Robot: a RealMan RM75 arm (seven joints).
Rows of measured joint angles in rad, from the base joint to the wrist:
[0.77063, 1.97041, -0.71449, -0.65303, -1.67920, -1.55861, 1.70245]
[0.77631, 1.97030, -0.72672, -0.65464, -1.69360, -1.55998, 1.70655]
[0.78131, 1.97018, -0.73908, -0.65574, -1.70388, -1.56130, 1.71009]
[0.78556, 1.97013, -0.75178, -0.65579, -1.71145, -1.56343, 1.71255]
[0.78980, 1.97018, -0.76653, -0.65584, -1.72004, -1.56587, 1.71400]
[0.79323, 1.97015, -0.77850, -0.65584, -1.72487, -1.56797, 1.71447]
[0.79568, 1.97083, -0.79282, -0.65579, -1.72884, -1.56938, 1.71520]
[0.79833, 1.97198, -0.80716, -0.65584, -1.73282, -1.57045, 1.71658]
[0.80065, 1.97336, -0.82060, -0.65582, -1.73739, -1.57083, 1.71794]
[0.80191, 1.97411, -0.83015, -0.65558, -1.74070, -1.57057, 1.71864]
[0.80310, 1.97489, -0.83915, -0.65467, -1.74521, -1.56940, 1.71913]
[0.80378, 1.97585, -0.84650, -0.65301, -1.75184, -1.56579, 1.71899]
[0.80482, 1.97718, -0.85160, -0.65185, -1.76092, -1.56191, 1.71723]
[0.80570, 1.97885, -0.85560, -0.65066, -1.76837, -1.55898, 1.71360]
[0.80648, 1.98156, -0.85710, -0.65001, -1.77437, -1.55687, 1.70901]
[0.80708, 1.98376, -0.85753, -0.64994, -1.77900, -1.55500, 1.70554]
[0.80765, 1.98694, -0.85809, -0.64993, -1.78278, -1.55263, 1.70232]
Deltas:
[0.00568, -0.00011, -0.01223, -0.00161, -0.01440, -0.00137, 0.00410]
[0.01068, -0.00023, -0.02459, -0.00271, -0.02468, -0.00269, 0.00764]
[0.01493, -0.00028, -0.03729, -0.00276, -0.03225, -0.00482, 0.01010]
[0.01917, -0.00023, -0.05204, -0.00281, -0.04084, -0.00726, 0.01155]
[0.02260, -0.00026, -0.06401, -0.00281, -0.04567, -0.00936, 0.01202]
[0.02505, 0.00042, -0.07833, -0.00276, -0.04964, -0.01077, 0.01275]
[0.02770, 0.00157, -0.09267, -0.00281, -0.05362, -0.01184, 0.01413]
[0.03002, 0.00295, -0.10611, -0.00279, -0.05819, -0.01222, 0.01549]
[0.03128, 0.00370, -0.11566, -0.00255, -0.06150, -0.01196, 0.01619]
[0.03247, 0.00448, -0.12466, -0.00164, -0.06601, -0.01079, 0.01668]
[0.03315, 0.00544, -0.13201, 0.00002, -0.07264, -0.00718, 0.01654]
[0.03419, 0.00677, -0.13711, 0.00118, -0.08172, -0.00330, 0.01478]
[0.03507, 0.00844, -0.14111, 0.00237, -0.08917, -0.00037, 0.01115]
[0.03585, 0.01115, -0.14261, 0.00302, -0.09517, 0.00174, 0.00656]
[0.03645, 0.01335, -0.14304, 0.00309, -0.09980, 0.00361, 0.00309]
[0.03702, 0.01653, -0.14360, 0.00310, -0.10358, 0.00598, -0.00013]

